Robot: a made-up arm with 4 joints.
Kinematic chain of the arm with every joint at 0, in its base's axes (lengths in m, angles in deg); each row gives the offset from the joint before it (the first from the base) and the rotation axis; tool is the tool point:
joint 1: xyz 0 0 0.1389 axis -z
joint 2: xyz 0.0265 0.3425 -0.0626 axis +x
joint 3: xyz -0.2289 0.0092 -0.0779 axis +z
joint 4: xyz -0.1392 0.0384 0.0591 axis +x
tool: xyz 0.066 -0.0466 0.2
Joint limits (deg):
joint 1: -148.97..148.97
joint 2: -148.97..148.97
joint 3: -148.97..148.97
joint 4: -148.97..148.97
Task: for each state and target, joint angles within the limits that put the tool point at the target. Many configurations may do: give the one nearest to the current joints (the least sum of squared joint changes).
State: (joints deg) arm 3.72 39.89 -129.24 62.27
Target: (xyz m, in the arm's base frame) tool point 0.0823 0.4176 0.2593
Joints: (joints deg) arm 44.83 54.59 -138.00 42.73
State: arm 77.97 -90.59 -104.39 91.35
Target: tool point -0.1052 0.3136 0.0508
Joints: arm 44.05 -115.34 -102.53 120.71
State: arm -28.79 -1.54 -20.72 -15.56
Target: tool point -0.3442 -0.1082 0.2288
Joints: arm -58.33 44.03 -13.29 -3.35
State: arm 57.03 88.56 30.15 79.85
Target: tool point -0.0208 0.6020 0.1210
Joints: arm 23.58 124.70 11.15 133.68
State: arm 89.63 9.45 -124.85 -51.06
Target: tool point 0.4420 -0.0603 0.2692
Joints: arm 118.67 4.93 -80.63 -18.00
